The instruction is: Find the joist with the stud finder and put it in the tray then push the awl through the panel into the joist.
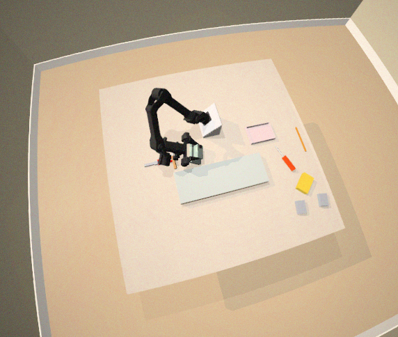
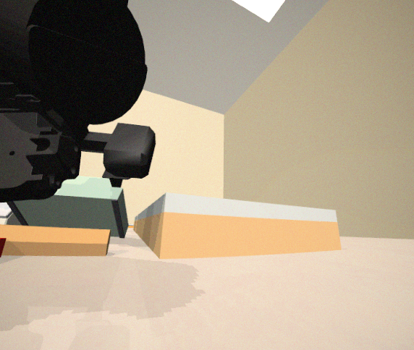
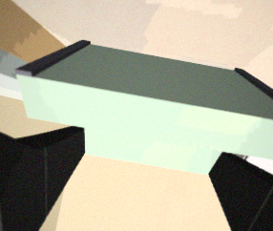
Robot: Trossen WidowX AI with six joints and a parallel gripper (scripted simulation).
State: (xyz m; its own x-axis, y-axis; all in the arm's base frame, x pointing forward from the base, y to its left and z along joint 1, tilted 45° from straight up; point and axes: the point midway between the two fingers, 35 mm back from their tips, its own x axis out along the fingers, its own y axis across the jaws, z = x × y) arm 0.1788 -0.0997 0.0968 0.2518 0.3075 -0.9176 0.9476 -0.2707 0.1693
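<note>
The stud finder lies 10 mm behind my gripper tip and 10 mm below it. From my gripper tip the other things lie so: yellow block 370 mm ahead, 550 mm to the left, 50 mm below; then pink tray 20 mm behind, 420 mm to the left, 50 mm below; then thin orange stick 100 mm ahead, 670 mm to the left, 60 mm below.
</note>
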